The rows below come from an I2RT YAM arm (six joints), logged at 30 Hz.
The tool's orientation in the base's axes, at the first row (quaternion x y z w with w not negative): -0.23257 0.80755 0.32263 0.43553
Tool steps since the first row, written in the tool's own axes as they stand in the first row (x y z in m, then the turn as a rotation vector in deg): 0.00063 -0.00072 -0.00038 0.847 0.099 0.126; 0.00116 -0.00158 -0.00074 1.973 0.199 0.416; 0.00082 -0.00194 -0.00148 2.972 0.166 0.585; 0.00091 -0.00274 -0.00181 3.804 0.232 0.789
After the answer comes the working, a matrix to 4 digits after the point.
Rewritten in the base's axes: -0.00006 -0.00083 -0.00061 -0.429 0.079 -0.743; 0.00003 -0.00173 -0.00119 -0.912 0.250 -1.792; 0.00003 -0.00247 -0.00071 -1.308 0.256 -2.725; 0.00033 -0.00327 -0.00090 -1.665 0.370 -3.498
The tool's axes in the first row as the columns of a matrix, in the base's axes (rounded; the answer above uses it unrounded):
-0.5125 -0.6567 0.5534
-0.0946 0.6836 0.7237
-0.8535 0.3185 -0.4124

